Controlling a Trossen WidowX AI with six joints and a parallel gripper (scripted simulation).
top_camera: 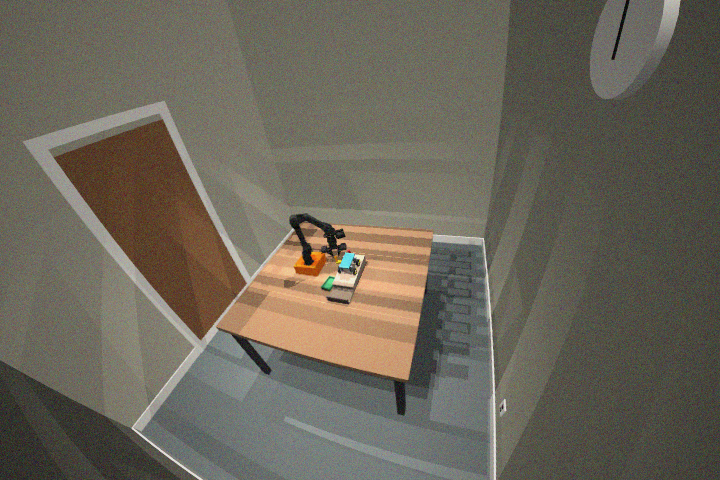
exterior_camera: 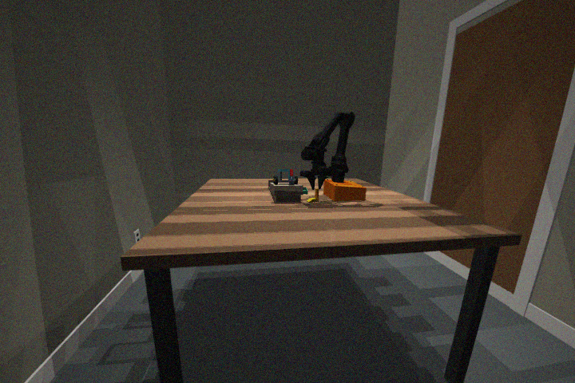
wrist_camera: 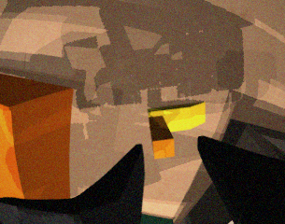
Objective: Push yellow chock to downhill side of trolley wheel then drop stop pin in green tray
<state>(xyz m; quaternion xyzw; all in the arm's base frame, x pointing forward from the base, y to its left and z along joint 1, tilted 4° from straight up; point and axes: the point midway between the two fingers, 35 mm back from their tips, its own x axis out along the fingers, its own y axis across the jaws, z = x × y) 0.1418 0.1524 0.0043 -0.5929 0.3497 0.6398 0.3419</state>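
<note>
Now: gripper tip 10 mm short of the yellow chock, 10 mm to the right of it and 40 mm above it. Round my gripper tip: red-headed stop pin (130 mm ahead, 70 mm above); then trolley (170 mm ahead, 80 mm to the right, 50 mm above); then ramp (170 mm ahead, 90 mm to the right, 20 mm below).
</note>
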